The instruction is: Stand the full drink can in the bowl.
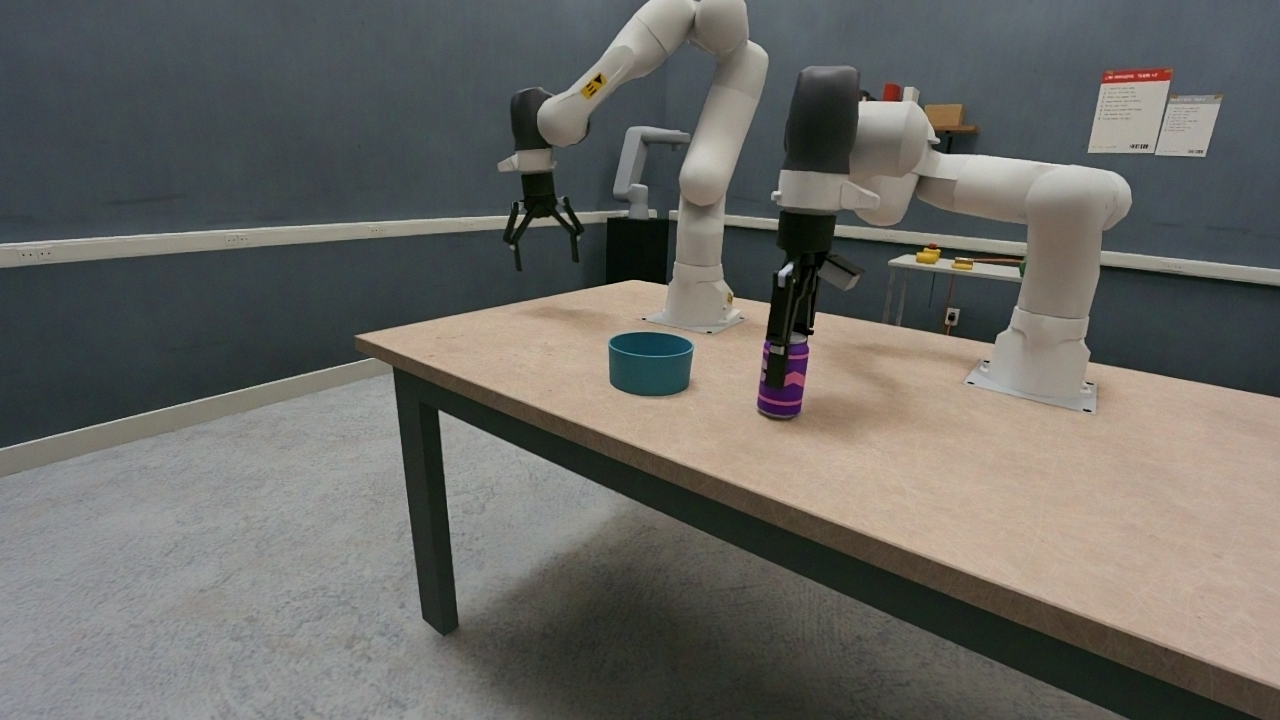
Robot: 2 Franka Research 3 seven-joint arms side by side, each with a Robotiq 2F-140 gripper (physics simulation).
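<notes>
A purple drink can (793, 391) with pink marks stands upright on the table, to the right of the bowl and apart from it. A teal round bowl (650, 369) sits on the table near its front edge; the inside bottom is hidden. My left gripper (787, 360) points straight down and is shut on the upper part of the can, with one finger in front of it. My right gripper (546, 259) is open and empty, high up at the left, beyond the bowl.
The wooden table (966, 501) has its front edge running from the left corner to the lower right. The white arm bases (698, 300) (1042, 353) are bolted toward the back. A side table (984, 268) with small yellow things stands behind.
</notes>
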